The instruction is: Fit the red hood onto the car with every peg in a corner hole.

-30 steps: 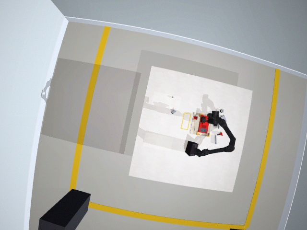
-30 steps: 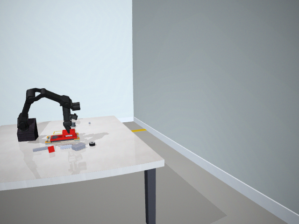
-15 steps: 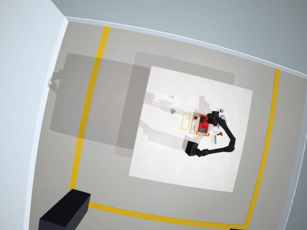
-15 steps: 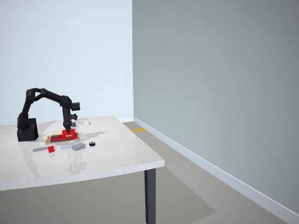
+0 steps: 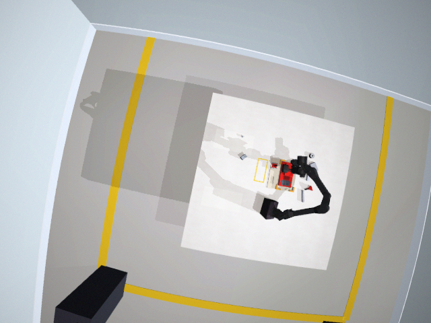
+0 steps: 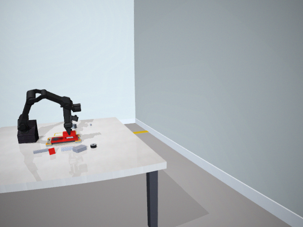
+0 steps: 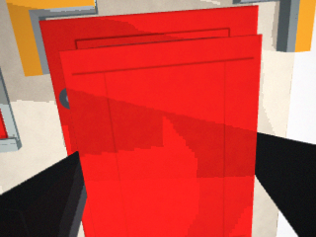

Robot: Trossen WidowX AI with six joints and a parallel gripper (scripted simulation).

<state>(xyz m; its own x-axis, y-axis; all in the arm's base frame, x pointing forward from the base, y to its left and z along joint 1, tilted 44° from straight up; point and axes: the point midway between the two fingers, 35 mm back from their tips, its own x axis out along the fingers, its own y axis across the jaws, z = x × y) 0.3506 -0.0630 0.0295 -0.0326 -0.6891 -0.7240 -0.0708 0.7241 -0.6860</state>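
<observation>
Right now the red hood is right at my gripper tip. From my gripper tip the other things lie so: grey bar (18 cm behind, 19 cm to the right, 4 cm below); grey cube (1 cm ahead, 38 cm to the left, 3 cm below).
</observation>
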